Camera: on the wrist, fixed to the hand. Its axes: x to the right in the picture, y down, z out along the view.
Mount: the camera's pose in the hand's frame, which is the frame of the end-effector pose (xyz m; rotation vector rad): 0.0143 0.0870 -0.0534 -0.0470 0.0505 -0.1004
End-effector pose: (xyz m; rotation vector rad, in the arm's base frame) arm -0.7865 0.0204 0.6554 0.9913 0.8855 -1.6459
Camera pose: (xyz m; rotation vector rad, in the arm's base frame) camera -0.6949 0.0410 0.6128 0.9734 1.0178 -1.6824
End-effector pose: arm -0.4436 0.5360 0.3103 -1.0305 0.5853 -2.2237
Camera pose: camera -0.4633 0.4711 0.2327 -1.0510 0.6230 -2.3396
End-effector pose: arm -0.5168 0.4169 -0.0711 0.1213 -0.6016 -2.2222
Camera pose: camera -0.4512 0.3376 -0.0767 0.1866 -0.5256 -2.3213
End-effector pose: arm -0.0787 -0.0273 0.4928 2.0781 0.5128 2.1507
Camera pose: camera -0.1187 -0.1133 0.5331 1.9354 0.5540 2.1421
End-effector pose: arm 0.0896 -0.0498 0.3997 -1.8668 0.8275 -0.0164
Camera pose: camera 0.0344 -0.1196 0.3477 -1.9577 0.7737 -0.1081
